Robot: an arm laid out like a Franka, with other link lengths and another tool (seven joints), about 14 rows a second.
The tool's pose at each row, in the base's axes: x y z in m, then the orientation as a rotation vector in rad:
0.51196, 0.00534, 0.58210, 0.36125, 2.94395, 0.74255
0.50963, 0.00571, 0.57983, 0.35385, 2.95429, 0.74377
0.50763, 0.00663, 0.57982, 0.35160, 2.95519, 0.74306
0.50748, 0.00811, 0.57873, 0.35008, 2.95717, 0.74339
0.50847, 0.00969, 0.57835, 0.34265, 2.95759, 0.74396
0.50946, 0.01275, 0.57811, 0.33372, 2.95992, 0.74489
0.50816, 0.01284, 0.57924, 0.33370, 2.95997, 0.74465
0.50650, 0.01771, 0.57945, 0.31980, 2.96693, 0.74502
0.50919, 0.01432, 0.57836, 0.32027, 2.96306, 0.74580
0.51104, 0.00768, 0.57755, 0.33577, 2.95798, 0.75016
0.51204, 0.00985, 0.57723, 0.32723, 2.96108, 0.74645
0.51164, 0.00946, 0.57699, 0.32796, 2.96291, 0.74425
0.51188, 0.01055, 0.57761, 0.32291, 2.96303, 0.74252
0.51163, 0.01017, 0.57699, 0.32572, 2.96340, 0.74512
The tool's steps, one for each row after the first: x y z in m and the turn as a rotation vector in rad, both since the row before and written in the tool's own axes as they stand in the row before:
0.00240, -0.00125, 0.00184, 0.00175, 0.01034, -0.00318
0.00216, 0.00037, 0.00017, 0.00058, 0.00073, -0.00139
0.00052, 0.00072, 0.00162, 0.00027, 0.00202, -0.00066
-0.00058, 0.00137, 0.00118, -0.00050, 0.00095, -0.00475
-0.00025, 0.00271, 0.00174, -0.00026, 0.00293, -0.00539
0.00127, 0.00036, -0.00111, 0.00016, -0.00002, -0.00002
0.00272, 0.00396, 0.00185, 0.00111, 0.00739, -0.00792
-0.00335, -0.00294, -0.00029, -0.00144, -0.00340, -0.00026
-0.00324, -0.00576, -0.00213, -0.00341, -0.00432, 0.00965
-0.00047, 0.00190, 0.00141, 0.00274, 0.00226, -0.00538
0.00031, -0.00052, -0.00002, 0.00182, 0.00101, 0.00059
0.00000, 0.00128, -0.00002, 0.00090, -0.00011, -0.00341
0.00017, -0.00067, 0.00034, -0.00138, 0.00095, 0.00210

